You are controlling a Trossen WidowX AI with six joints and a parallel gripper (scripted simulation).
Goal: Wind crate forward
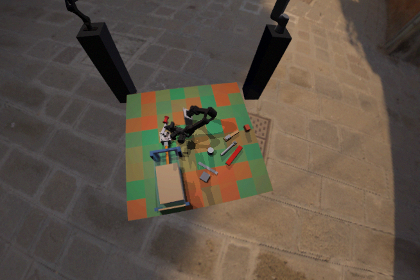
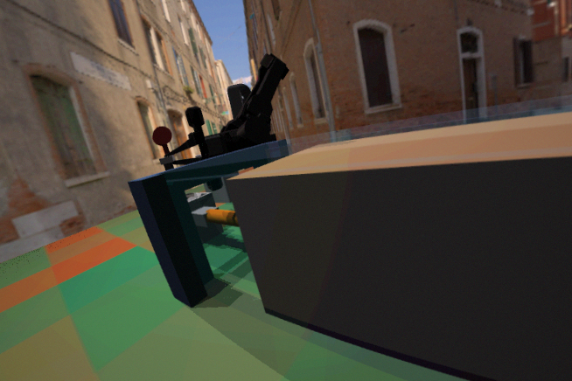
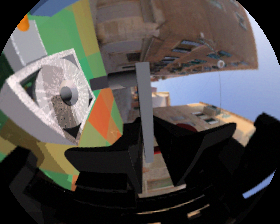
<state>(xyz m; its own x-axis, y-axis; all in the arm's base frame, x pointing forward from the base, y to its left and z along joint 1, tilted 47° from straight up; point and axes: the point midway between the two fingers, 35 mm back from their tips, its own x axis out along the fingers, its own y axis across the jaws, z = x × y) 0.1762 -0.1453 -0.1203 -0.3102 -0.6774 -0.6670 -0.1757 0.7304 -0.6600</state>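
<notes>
My gripper tip is now 4 cm below the red knob, 4 cm past it and 2 cm to the right of it. Also, from my gripper tip: grey winch 14 cm below, 3 cm ahead, 2 cm to the right; grey winch handle 1 cm to the left, 1 cm behind, 1 cm above; round puck 40 cm to the left, 20 cm ahead, 14 cm below.
</notes>
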